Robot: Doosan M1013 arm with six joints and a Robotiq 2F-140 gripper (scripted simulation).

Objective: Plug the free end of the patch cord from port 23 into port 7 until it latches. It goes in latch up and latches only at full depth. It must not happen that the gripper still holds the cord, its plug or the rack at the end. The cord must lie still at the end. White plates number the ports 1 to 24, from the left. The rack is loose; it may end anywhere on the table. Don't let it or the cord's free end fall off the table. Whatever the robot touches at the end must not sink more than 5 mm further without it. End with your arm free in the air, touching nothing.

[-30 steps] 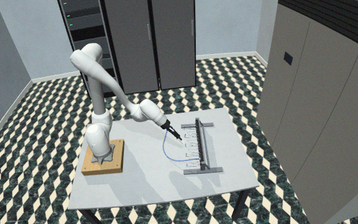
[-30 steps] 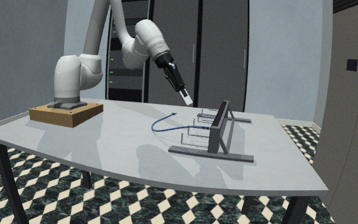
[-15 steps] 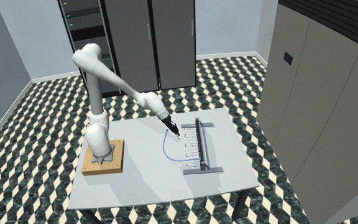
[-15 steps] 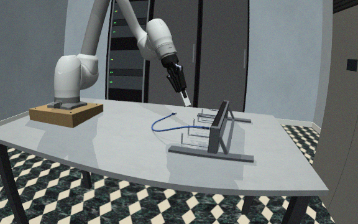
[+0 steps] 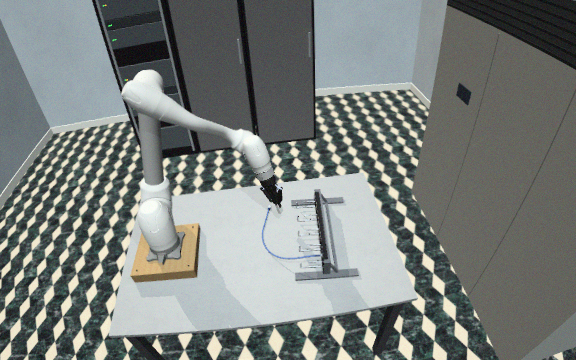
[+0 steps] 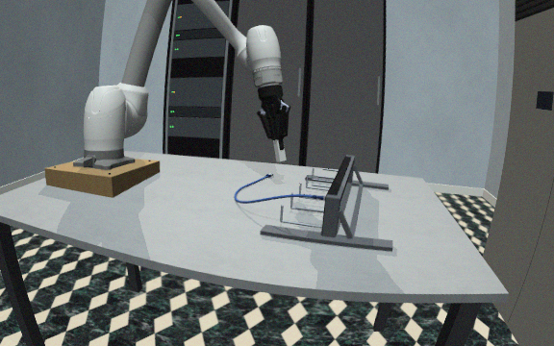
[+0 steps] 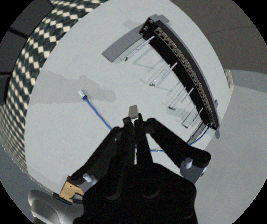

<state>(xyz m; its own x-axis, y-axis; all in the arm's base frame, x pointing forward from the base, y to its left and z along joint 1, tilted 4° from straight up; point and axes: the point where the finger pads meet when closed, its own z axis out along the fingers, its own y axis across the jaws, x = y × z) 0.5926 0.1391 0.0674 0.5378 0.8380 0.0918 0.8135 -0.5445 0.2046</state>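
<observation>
My hand is 130 mm to the right of the plug, 110 mm above it and 50 mm past it.
</observation>
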